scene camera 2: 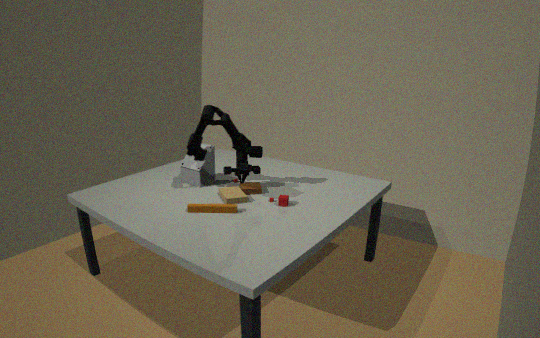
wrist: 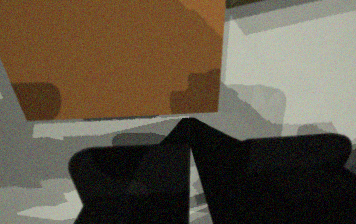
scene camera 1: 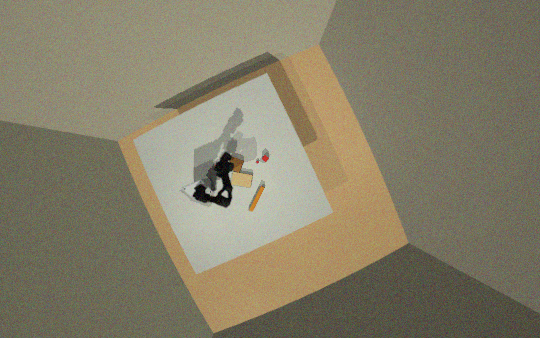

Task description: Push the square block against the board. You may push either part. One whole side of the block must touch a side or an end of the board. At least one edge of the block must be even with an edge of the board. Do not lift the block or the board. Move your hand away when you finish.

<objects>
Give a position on a brown square block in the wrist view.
66, 66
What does my gripper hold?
Nothing.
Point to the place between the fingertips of my gripper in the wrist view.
187, 123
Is my gripper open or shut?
Shut.
</objects>
